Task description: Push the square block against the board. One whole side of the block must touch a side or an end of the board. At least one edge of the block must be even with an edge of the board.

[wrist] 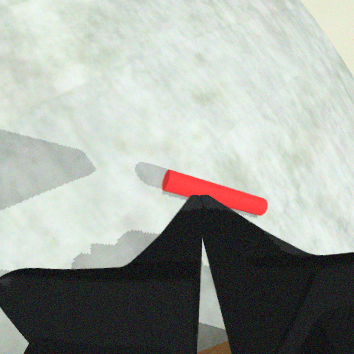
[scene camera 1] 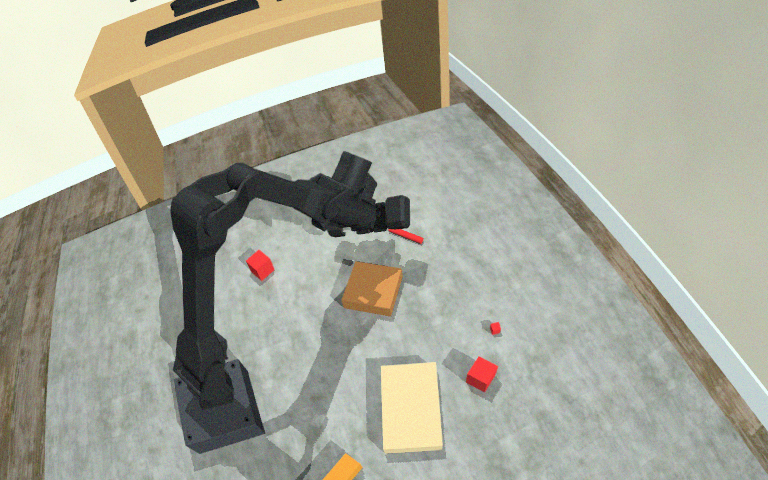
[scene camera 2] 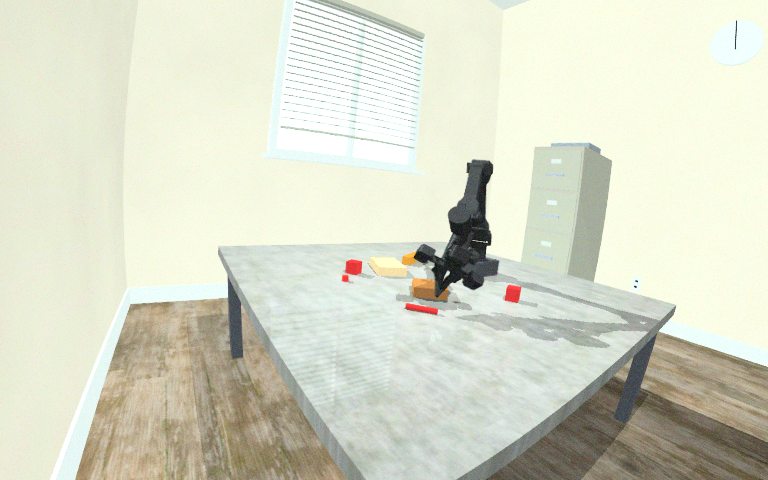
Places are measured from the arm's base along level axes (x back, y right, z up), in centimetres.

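Where they show: gripper, fingertip midpoint: (wrist: pixel 198 202) (scene camera 1: pixel 388 224) (scene camera 2: pixel 436 296); arm's base, link origin: (scene camera 1: pixel 215 390).
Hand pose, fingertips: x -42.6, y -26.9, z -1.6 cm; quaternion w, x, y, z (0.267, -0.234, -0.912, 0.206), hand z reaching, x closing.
Note:
Each offset is from my fingertips to the top centre of the thing.
The square block @[dx +8.1, dy +12.7, dz -1.1 cm] (scene camera 1: pixel 370 287) (scene camera 2: pixel 421 288) is orange and lies flat on the table; a corner of the block (wrist: pixel 215 349) shows at the bottom of the wrist view. The board @[dx +9.8, dy +39.4, dz -1.1 cm] (scene camera 1: pixel 411 407) (scene camera 2: pixel 387 266) is cream and lies flat, apart from the block, with a wide gap between them. The block is turned slightly relative to the board. My gripper (scene camera 2: pixel 437 294) (wrist: pixel 198 202) is shut and empty. Its fingertips are low, beside the block on the side away from the board, between the block and a red rod. Whether they touch the block is not clear. In scene view 1 the arm hides the fingertips.
The red rod @[dx -3.2, dy +1.3, dz -2.6 cm] (scene camera 1: pixel 406 236) (scene camera 2: pixel 421 309) (wrist: pixel 215 192) lies just beyond the fingertips. A red cube @[dx -4.0, dy +38.5, dz +0.0 cm] (scene camera 1: pixel 482 373) (scene camera 2: pixel 353 267) and a tiny red cube @[dx -10.8, dy +30.3, dz -2.4 cm] (scene camera 1: pixel 495 328) (scene camera 2: pixel 344 277) are right of the board in scene view 1. Another red cube @[dx +29.4, dy -1.7, dz +0.0 cm] (scene camera 1: pixel 260 264) (scene camera 2: pixel 513 293) is near the arm.

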